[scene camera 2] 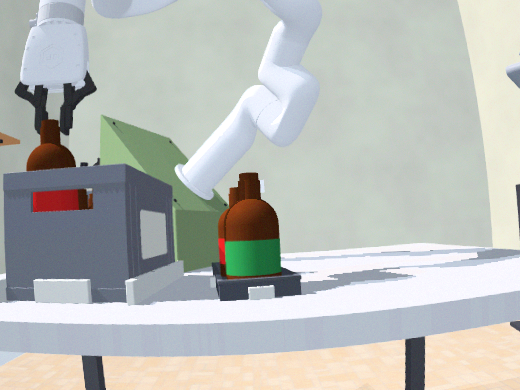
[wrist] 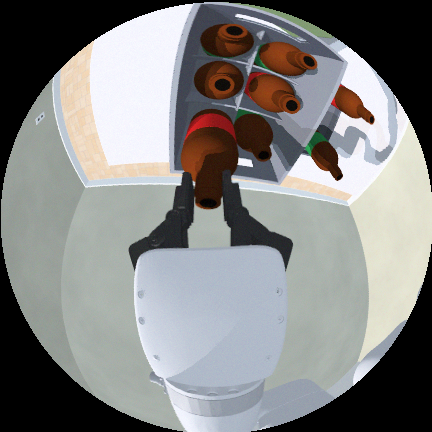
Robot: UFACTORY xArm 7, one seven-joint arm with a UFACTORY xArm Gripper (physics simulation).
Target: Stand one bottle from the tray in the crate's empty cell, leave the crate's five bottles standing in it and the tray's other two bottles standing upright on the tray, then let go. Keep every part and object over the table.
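Pixels of known places: gripper, fingertip midpoint: (scene camera 2: 53, 134) (wrist: 206, 180); arm's base, link origin: (scene camera 2: 193, 183).
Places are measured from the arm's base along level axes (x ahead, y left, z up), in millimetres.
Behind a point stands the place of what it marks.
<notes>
My gripper (scene camera 2: 53, 128) @[x 512, y -22, z 26 mm] (wrist: 206, 180) @[x 512, y -22, z 26 mm] is shut on the neck of a red-label brown bottle (scene camera 2: 51, 157) @[x 548, y 9, z -18 mm] (wrist: 209, 147) @[x 494, y -26, z -5 mm]. This bottle is upright, its lower part inside the near-left corner cell of the grey crate (scene camera 2: 65, 250) @[x 554, y 37, z -144 mm] (wrist: 320, 95) @[x 361, y 77, z -54 mm] in the wrist view. Its shoulders and neck stand above the rim, its red label shows through the hand hole, and its base is hidden. The crate's five other bottles, among them one beside the held bottle (wrist: 255, 135) @[x 490, y 52, z -85 mm], stand in their cells. A green-label bottle (scene camera 2: 252, 257) @[x 483, y 269, z -162 mm] (wrist: 325, 152) @[x 436, y 229, z -105 mm] and a red-label bottle (scene camera 2: 222, 220) @[x 311, y 177, z -110 mm] (wrist: 352, 102) @[x 289, y 173, z -93 mm] stand upright on the dark tray (scene camera 2: 230, 290) @[x 509, y 246, z -199 mm].
A green sloped block (scene camera 2: 192, 235) @[x 149, y 52, z -135 mm] stands behind the crate. White strips (scene camera 2: 155, 282) @[x 454, y 116, z -197 mm] edge the crate's foot. The tray is to the right of the crate, with a gap between them. The white table's front edge (scene camera 2: 300, 332) @[x 602, y 340, z -226 mm] runs close in front of both.
</notes>
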